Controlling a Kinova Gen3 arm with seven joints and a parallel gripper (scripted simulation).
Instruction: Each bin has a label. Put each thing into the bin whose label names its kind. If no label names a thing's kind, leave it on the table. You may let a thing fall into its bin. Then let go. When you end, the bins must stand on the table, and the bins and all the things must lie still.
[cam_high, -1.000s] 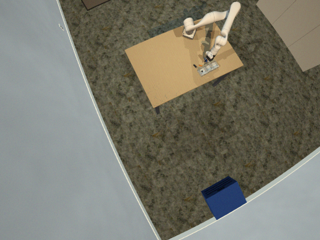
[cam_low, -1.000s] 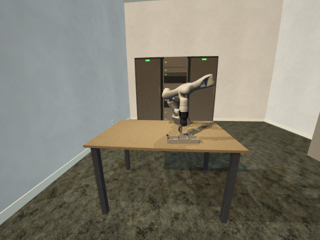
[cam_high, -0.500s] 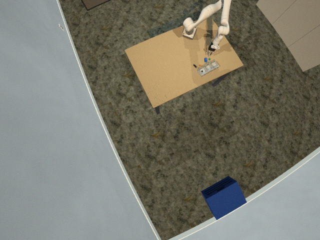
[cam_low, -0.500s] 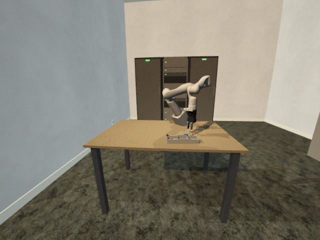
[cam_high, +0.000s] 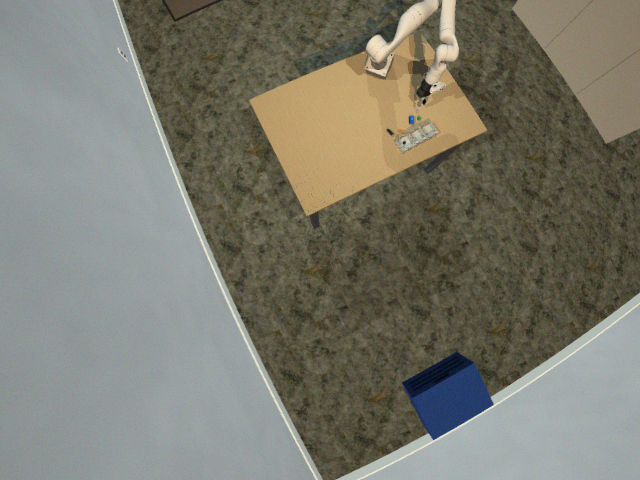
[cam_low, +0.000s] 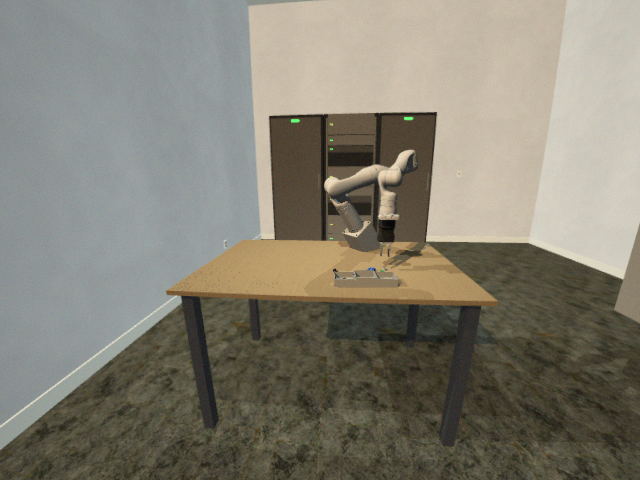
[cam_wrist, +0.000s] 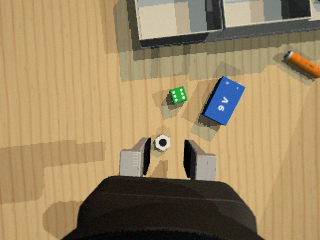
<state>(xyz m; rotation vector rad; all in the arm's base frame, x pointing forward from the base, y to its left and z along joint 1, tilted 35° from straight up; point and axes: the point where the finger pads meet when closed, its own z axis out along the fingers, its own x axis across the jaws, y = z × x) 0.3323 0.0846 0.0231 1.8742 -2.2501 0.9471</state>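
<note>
My hand is 5 cm short of the green die, 2 cm to the left of it and 8 cm above it. The rest, counted from my hand: black cylinder (2 cm ahead, 23 cm to the right, 8 cm below); then blue 9V battery (4 cm ahead, 8 cm to the right, 8 cm below); then orange battery (5 cm ahead, 17 cm to the right, 8 cm below).
</note>
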